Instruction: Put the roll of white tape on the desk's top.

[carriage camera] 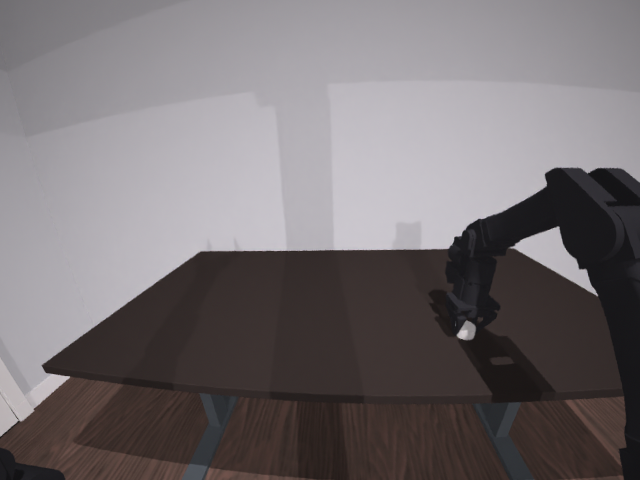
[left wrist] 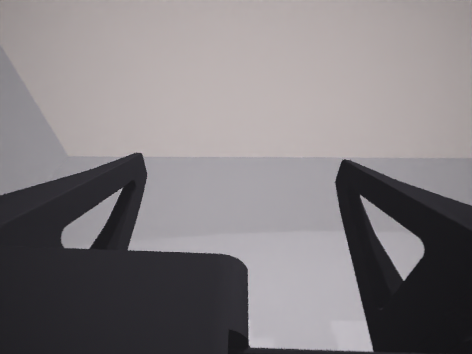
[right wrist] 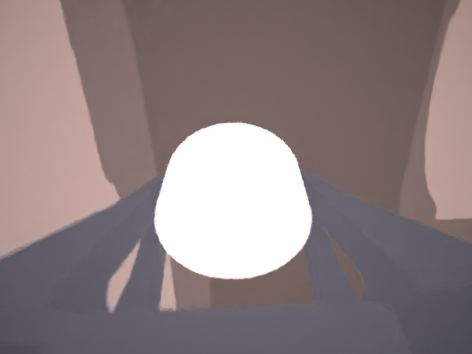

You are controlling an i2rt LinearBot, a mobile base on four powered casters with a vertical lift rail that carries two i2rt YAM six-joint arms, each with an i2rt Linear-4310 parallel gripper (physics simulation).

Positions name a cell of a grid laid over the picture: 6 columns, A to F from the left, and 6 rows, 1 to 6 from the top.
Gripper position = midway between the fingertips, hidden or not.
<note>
In view: the left gripper (left wrist: D3), the right gripper (carriage camera: E5), a roll of white tape (right wrist: C4) and a dark brown desk (carriage camera: D5).
The right gripper shows as well in the right wrist view (right wrist: C4). The dark brown desk also shows in the right wrist view (right wrist: E2). The left wrist view does not show the roll of white tape: it is out of frame.
</note>
